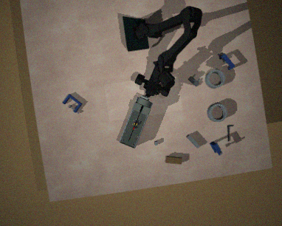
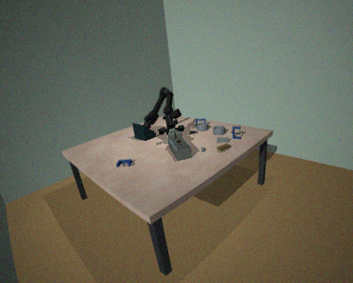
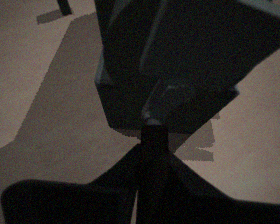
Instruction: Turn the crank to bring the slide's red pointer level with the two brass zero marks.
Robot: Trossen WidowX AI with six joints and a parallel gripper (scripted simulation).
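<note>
Now: the dark handle 2 cm behind my gripper tip, 1 cm to the left of it and 3 cm above it. Also, from my gripper tip: small grey cube 27 cm ahead, 1 cm to the left, 2 cm below; red pointer 16 cm ahead, 10 cm to the right, 5 cm above; grey bar 28 cm ahead, 22 cm to the left, 2 cm below.
</note>
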